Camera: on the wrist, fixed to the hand. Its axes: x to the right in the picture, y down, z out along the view.
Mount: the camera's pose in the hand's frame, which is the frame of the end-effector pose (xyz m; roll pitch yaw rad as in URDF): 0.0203 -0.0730 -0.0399 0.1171 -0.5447 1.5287
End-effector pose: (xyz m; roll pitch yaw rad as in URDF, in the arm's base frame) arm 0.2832 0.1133 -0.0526 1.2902 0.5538 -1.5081
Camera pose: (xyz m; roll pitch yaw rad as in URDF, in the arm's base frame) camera 0.2997 0.1398 -0.1323 2.0470 -0.9298 -1.9602
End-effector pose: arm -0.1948 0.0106 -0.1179 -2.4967 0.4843 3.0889
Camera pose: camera -0.2498 -0.0209 -0.0603 2.3127 0.9933 0.6956
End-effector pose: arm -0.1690 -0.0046 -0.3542 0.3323 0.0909 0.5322
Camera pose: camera -0.1280 -0.0454 -0.4173 0.2790 -0.8666 1.9391
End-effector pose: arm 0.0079 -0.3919 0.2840 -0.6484 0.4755 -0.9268
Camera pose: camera -0.0437 -0.4602 0.2856 0.5697 0.1083 0.6593
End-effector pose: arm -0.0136 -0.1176 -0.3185 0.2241 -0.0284 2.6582
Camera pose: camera -0.0040 -0.0523 -0.3730 0.0906 -0.7696 -2.0768
